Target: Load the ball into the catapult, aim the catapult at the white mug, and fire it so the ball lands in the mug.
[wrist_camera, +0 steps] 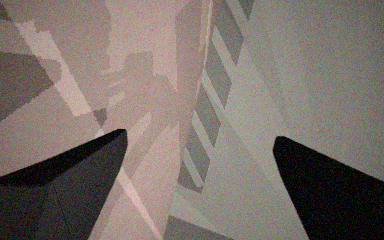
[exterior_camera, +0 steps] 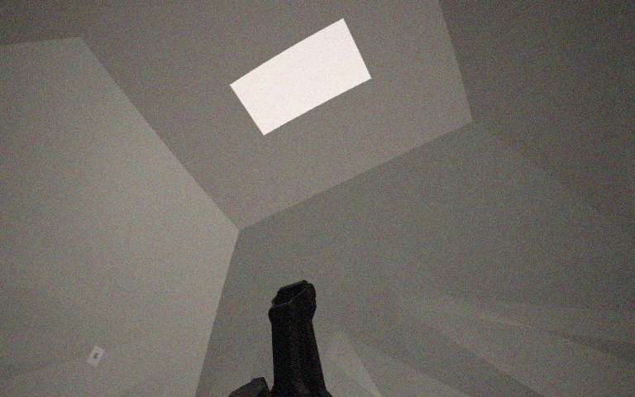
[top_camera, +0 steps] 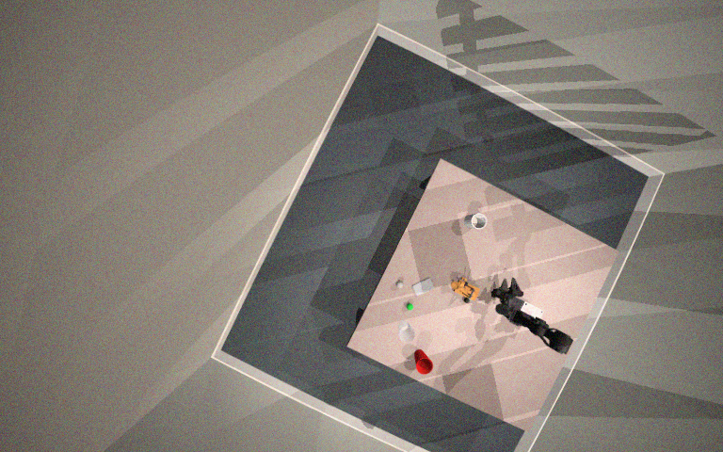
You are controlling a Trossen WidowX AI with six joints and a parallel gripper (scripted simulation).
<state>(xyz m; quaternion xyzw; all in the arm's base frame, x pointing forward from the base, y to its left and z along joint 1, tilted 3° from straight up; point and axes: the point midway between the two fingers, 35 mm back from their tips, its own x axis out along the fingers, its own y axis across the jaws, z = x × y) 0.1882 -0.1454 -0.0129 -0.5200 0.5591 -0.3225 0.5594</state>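
My gripper tip is 17 cm short of the catapult frame, 17 cm to the right of it and 2 cm above it. From my gripper tip the other things lie so: orange wooden catapult 19 cm ahead, 15 cm to the left, 5 cm below; white mug 30 cm ahead, 23 cm to the right, 7 cm below; dark ball 13 cm ahead, 23 cm to the left, 8 cm below.
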